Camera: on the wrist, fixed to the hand. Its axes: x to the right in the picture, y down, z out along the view.
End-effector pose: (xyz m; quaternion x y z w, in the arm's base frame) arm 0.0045 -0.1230 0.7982 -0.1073 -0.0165 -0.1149 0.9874
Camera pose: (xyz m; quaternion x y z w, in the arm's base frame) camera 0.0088 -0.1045 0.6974 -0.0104 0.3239 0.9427 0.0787
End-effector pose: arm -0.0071 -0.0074 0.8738 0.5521 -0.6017 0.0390 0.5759
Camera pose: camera 0.0247 0.0760 0.9245 -0.6278 -0.3922 0.6667 0.0866
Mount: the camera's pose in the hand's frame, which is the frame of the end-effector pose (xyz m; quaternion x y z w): -0.0057 0.0396 -0.0945 0.0235 -0.2188 -0.9749 0.0348
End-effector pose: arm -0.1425 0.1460 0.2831 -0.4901 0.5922 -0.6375 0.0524
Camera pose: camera -0.2248 0.2046 0.2651 0.7326 0.4836 -0.0200 0.4786
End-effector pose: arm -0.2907 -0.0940 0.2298 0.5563 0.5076 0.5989 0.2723
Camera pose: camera -0.3690 -0.1412 0.2763 -0.3381 0.5145 -0.3783 0.6913
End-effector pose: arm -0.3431 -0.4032 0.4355 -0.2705 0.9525 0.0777 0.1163
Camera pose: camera -0.3765 -0.3870 0.5312 -0.9182 -0.2542 -0.0739 0.2946
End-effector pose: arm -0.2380 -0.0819 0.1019 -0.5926 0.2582 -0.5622 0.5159
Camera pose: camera -0.3166 -0.1204 0.0484 0.3832 0.6948 0.3989 0.4597
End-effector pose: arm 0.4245 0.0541 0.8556 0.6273 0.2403 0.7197 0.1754
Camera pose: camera 0.3340 0.0065 0.8641 -0.0508 0.5984 -0.2888 0.7456
